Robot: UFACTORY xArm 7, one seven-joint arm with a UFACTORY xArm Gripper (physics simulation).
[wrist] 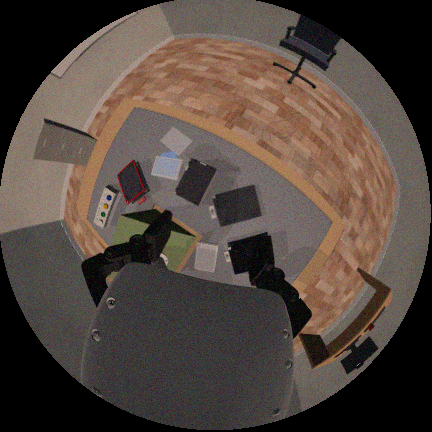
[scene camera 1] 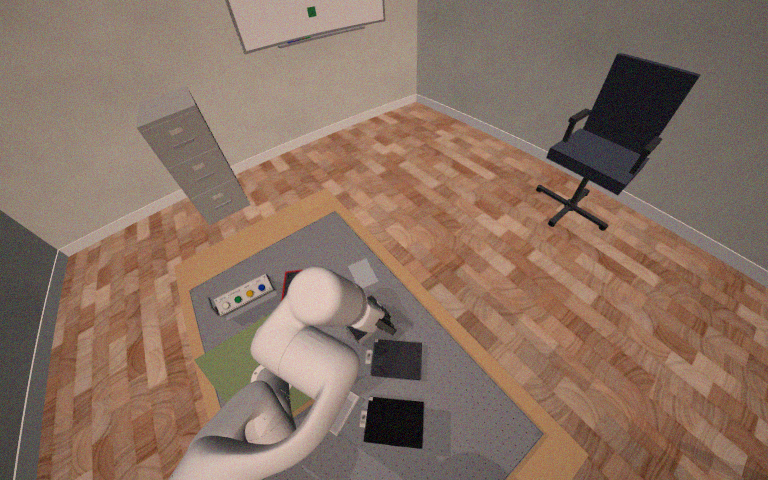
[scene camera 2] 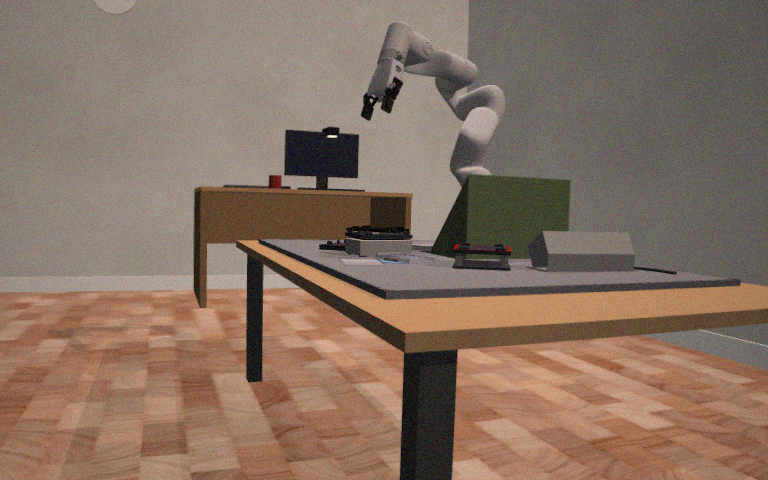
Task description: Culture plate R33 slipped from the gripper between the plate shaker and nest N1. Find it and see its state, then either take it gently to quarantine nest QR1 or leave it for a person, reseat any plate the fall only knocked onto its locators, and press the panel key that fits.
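Seen in the pictures: gripper, fingertip midpoint: (wrist: pixel 212 234) (scene camera 2: pixel 375 114); arm's base, link origin: (scene camera 1: pixel 272 378) (scene camera 2: pixel 496 224).
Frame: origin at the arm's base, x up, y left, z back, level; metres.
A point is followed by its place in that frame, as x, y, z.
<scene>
My gripper (scene camera 1: pixel 373 331) (scene camera 2: pixel 377 112) {0.292, -0.118, -0.325} (wrist: pixel 212 234) {0.292, -0.118, -0.325} is open and empty, high above the table. A clear plate with a pale blue look (scene camera 2: pixel 396 258) {-0.075, 0.199, -0.373} (wrist: pixel 167 168) {-0.076, 0.157, -0.339} lies on the mat; a blue patch (wrist: pixel 170 155) {-0.083, 0.182, -0.391} shows at its edge. No label on it can be read. A dark-topped unit (wrist: pixel 196 182) {-0.029, 0.006, -0.352} is beside it. Two dark square units with small tags, one (scene camera 1: pixel 396 360) {-0.070, -0.162, -0.356} (wrist: pixel 237 205) {-0.070, -0.159, -0.362} nearer the middle and a blacker one (scene camera 1: pixel 394 422) {-0.029, -0.308, -0.240} (wrist: pixel 251 253), stand further along. The red-rimmed nest (scene camera 2: pixel 481 249) {-0.044, 0.333, -0.232} (wrist: pixel 132 181) {-0.044, 0.268, -0.215} is near the key panel (scene camera 1: pixel 243 294) {-0.018, 0.372, -0.011} (wrist: pixel 106 206) {-0.020, 0.351, -0.038}. Whether any plate is tilted cannot be told.
A pale flat square (scene camera 1: pixel 363 272) {-0.082, 0.208, -0.464} (scene camera 2: pixel 359 261) {-0.083, 0.184, -0.456} (wrist: pixel 176 141) {-0.082, 0.196, -0.456} lies near the table edge. A whitish clear tray or lid (scene camera 1: pixel 344 413) {-0.070, -0.197, -0.131} (wrist: pixel 206 257) {-0.070, -0.173, -0.122} lies by the green block (scene camera 1: pixel 226 356) {0.098, 0.096, 0.071} (scene camera 2: pixel 518 217) {0.023, 0.127, -0.011} (wrist: pixel 132 227) {0.087, 0.089, -0.132} at the arm's base. A desk (scene camera 2: pixel 300 217) stands behind.
</scene>
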